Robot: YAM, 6 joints.
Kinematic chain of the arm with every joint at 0, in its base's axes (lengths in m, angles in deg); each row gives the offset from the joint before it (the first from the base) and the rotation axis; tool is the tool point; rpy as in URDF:
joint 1: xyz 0 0 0.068 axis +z
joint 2: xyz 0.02 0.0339 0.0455 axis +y
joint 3: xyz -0.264 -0.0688 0 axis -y
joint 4: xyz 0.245 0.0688 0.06 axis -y
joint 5: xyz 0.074 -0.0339 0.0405 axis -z
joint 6: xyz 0.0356 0 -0.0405 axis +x
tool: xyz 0 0 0 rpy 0 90 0
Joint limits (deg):
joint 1: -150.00..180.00
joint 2: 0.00..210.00
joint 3: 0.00..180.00
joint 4: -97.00..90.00
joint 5: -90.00..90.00
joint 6: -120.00..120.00
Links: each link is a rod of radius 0.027 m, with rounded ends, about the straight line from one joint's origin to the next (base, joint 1, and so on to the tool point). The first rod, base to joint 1, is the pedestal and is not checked.
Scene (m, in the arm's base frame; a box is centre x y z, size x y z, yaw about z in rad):
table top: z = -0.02
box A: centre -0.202 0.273 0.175 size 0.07 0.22 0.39 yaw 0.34
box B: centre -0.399 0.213 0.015 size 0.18 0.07 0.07 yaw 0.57
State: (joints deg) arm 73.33 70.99 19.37 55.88 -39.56 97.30
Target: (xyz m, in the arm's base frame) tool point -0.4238 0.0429 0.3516
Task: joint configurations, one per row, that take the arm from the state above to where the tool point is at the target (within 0.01 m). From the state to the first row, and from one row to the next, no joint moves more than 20 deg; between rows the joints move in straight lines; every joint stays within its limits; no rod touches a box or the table.
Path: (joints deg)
1: 90.12 63.97 31.70 49.76 -31.46 85.79
2: 106.91 56.94 44.04 43.64 -23.36 74.29
3: 123.70 49.92 56.37 37.52 -15.26 62.78
4: 140.49 42.89 68.70 31.40 -7.16 51.28
5: 157.28 35.87 81.04 25.28 0.94 39.77
6: 162.96 54.65 81.07 41.46 7.83 39.37
7: 168.64 73.44 81.10 57.64 14.73 38.98
8: 174.32 92.22 81.13 73.82 21.63 38.58
9: 180.00 111.01 81.17 90.00 28.53 38.18
10: 177.83 109.47 80.20 80.65 12.04 52.96
11: 175.65 107.94 79.23 71.30 -4.45 67.74
12: 173.48 106.41 78.26 61.95 -20.93 82.52
13: 171.31 104.88 77.29 52.61 -37.42 97.30

